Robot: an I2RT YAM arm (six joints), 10 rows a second.
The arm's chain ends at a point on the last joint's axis. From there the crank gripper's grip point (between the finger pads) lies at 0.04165 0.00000 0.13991 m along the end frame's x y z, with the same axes.
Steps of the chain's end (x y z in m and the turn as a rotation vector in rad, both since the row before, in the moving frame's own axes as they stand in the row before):
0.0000, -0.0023, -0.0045, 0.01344, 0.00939, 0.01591
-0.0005, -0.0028, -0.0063, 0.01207, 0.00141, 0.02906
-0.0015, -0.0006, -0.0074, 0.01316, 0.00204, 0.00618
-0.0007, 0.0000, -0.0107, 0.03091, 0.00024, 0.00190
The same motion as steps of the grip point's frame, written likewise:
0.0013, -0.0035, -0.0049, 0.01344, 0.00939, 0.01591
-0.0003, -0.0033, -0.0064, 0.01207, 0.00141, 0.02906
-0.0012, -0.0022, -0.0075, 0.01316, 0.00204, 0.00618
-0.0007, -0.0042, -0.0108, 0.03091, 0.00024, 0.00190

